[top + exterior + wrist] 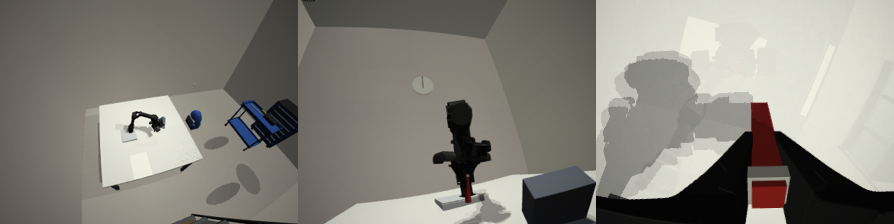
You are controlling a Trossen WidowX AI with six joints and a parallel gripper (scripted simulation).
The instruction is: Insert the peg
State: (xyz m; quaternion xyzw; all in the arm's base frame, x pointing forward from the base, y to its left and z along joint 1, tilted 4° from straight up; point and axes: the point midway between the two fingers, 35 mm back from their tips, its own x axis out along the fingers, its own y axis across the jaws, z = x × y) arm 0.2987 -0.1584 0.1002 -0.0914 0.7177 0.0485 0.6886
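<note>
Now: the dark grey sloped panel 18 cm ahead of my gripper tip, 11 cm to the left of it and 5 cm below it. Round my gripper tip: red peg (2 cm above).
</note>
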